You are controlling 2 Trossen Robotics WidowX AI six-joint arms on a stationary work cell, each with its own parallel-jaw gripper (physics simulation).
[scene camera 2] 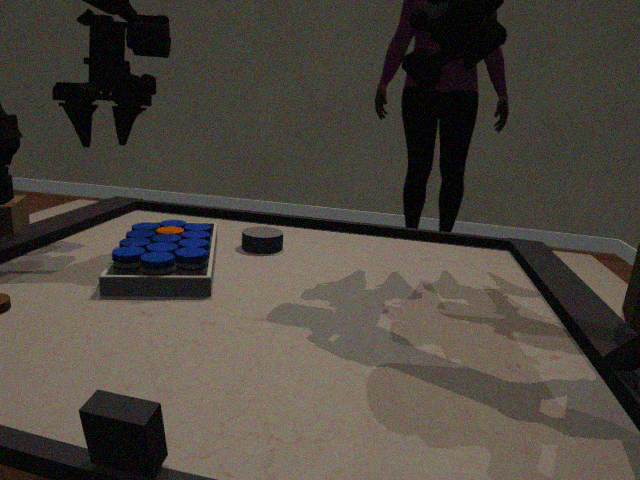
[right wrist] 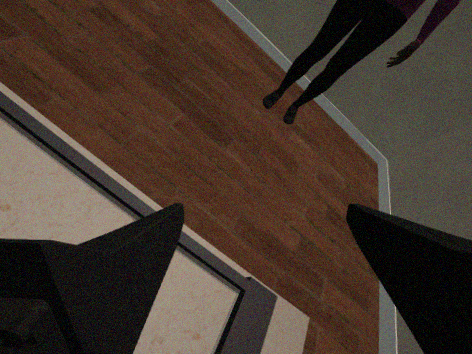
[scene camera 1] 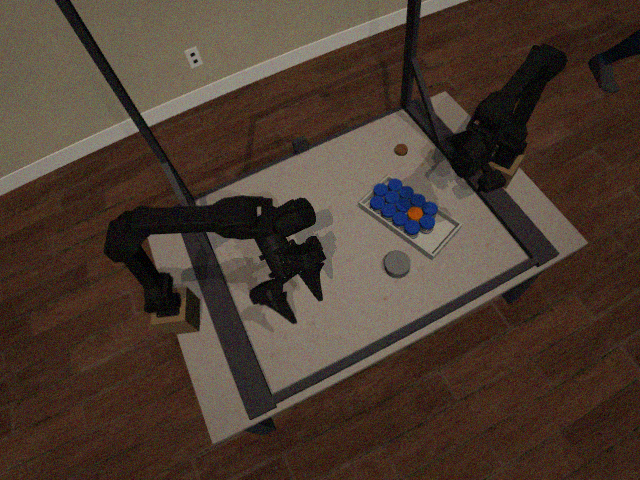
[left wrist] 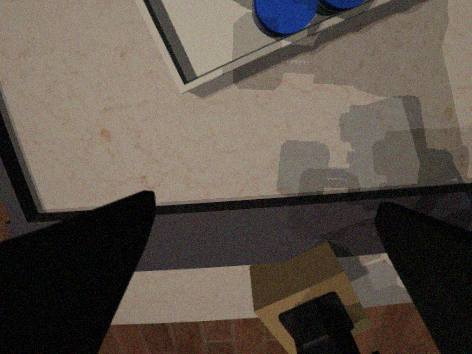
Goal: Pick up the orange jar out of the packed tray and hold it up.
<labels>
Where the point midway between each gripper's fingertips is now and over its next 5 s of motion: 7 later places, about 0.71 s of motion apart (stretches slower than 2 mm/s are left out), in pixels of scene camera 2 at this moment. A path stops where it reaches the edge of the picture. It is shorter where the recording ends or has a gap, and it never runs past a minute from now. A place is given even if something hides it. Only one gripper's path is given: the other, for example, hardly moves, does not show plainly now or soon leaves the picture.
My left gripper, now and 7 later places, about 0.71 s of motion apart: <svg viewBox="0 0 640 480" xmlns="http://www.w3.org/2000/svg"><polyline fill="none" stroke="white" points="105,146 186,167 222,164 223,231 226,245 241,245 258,263 250,208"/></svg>
</labels>
